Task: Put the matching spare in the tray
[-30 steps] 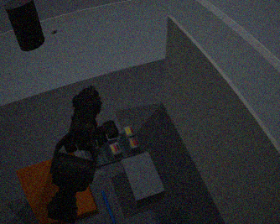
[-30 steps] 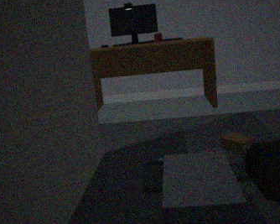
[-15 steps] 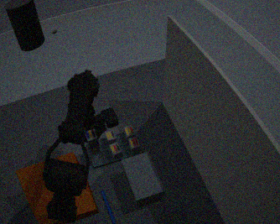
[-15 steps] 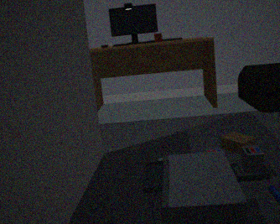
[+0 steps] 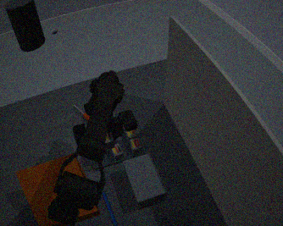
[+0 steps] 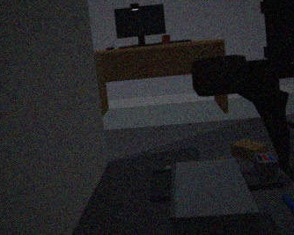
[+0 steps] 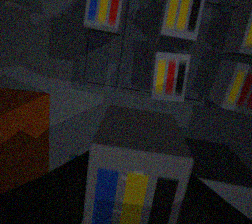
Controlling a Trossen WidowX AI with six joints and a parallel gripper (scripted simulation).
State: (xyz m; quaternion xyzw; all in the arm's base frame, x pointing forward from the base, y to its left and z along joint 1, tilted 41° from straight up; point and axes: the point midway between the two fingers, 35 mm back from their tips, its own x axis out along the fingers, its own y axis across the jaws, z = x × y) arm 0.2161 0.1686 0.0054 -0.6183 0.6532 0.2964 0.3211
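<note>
The pale grey tray is 100 mm ahead of my gripper tip, 340 mm to the right of it and 170 mm below it. Also, from my gripper tip: tall panel: 290 mm ahead, 150 mm to the right, 50 mm above; then grey mounted unit: 70 mm ahead, 120 mm to the right, 120 mm below; then spare block: 20 mm above.
</note>
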